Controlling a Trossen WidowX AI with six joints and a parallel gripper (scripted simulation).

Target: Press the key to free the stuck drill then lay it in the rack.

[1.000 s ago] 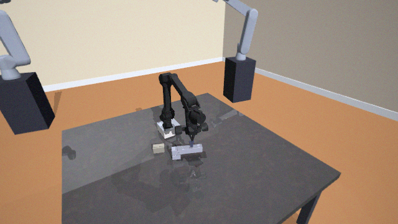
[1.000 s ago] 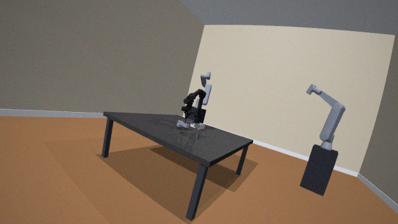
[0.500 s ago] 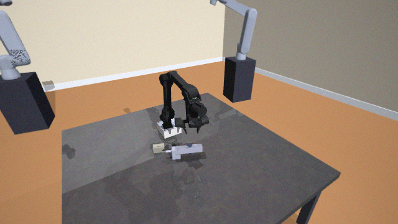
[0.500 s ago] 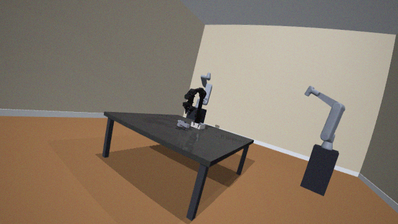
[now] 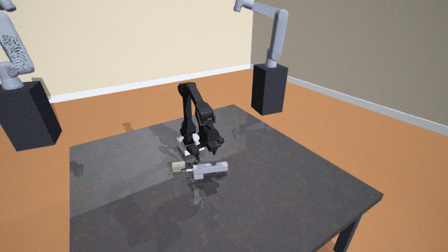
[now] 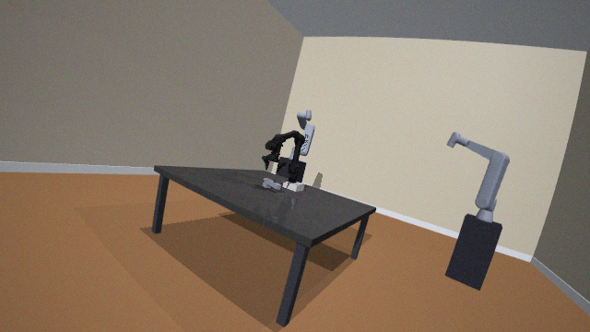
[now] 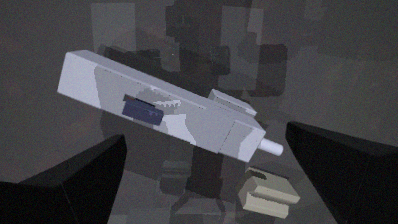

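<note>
Now: gripper tip 80 mm above the drill, 40 mm to the left of it and 30 mm past it. The rest, counted from my gripper tip: small key (80 mm below, 40 mm to the left, 10 mm behind); rack (130 mm to the right, 120 mm behind, 110 mm below); grey housing block (90 mm below, 20 mm to the left, 20 mm behind).
</note>
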